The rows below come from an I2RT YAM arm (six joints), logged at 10 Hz.
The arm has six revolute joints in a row. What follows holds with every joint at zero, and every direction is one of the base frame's. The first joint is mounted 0.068 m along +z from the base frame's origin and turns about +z. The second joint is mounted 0.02 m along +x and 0.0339 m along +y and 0.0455 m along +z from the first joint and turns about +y. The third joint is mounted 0.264 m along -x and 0.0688 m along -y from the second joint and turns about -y. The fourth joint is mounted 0.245 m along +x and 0.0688 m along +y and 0.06 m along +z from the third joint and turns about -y. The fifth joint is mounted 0.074 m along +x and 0.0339 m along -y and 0.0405 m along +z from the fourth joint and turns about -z. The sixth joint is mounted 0.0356 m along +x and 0.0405 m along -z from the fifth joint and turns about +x. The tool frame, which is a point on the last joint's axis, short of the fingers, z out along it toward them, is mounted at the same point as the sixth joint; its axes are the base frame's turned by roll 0, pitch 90 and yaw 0 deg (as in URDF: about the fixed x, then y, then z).
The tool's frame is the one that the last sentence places.
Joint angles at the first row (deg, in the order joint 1, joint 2, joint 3, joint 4, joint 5, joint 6):
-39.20 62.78 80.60 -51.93 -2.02 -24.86
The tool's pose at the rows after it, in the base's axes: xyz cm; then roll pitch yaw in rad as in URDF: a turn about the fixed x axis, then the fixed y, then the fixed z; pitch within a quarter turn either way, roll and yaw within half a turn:
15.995, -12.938, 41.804, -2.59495, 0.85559, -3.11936
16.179, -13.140, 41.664, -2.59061, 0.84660, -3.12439
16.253, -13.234, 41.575, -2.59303, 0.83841, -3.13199
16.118, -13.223, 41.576, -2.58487, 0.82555, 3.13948
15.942, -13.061, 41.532, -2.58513, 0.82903, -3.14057
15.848, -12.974, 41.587, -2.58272, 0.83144, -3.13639
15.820, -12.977, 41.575, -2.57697, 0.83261, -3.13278
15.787, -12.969, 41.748, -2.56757, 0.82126, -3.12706
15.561, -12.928, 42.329, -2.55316, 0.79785, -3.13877
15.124, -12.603, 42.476, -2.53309, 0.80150, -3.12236
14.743, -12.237, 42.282, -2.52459, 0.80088, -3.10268
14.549, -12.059, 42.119, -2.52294, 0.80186, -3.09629
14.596, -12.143, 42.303, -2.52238, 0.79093, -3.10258
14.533, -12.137, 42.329, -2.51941, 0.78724, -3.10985
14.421, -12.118, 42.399, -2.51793, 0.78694, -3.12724
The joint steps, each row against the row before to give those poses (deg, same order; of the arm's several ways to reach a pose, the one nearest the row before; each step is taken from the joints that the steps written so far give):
0.00 0.05 -0.22 0.30 0.69 -0.34
0.00 0.46 -0.05 0.21 0.65 -0.11
0.00 0.27 0.07 -0.20 0.40 0.00
0.00 -0.06 0.12 -0.57 1.25 0.00
0.00 -0.56 -0.42 0.03 -0.24 0.00
0.00 -0.24 -0.03 -0.05 -0.12 -0.07
-0.04 -0.12 -0.17 0.24 0.07 -0.11
0.04 0.24 0.67 -0.69 0.49 -0.51
0.00 0.56 2.08 -2.17 1.78 -0.32
-0.04 -1.09 -0.36 -0.02 0.15 -0.49
0.04 -1.28 -1.14 0.08 -0.44 -0.65
0.00 -0.71 -0.76 0.14 -0.24 -0.18
0.00 0.56 0.91 -0.79 0.56 -0.13
0.00 -0.02 0.09 -0.21 0.57 0.12
0.00 -0.09 0.16 -0.26 0.90 0.56

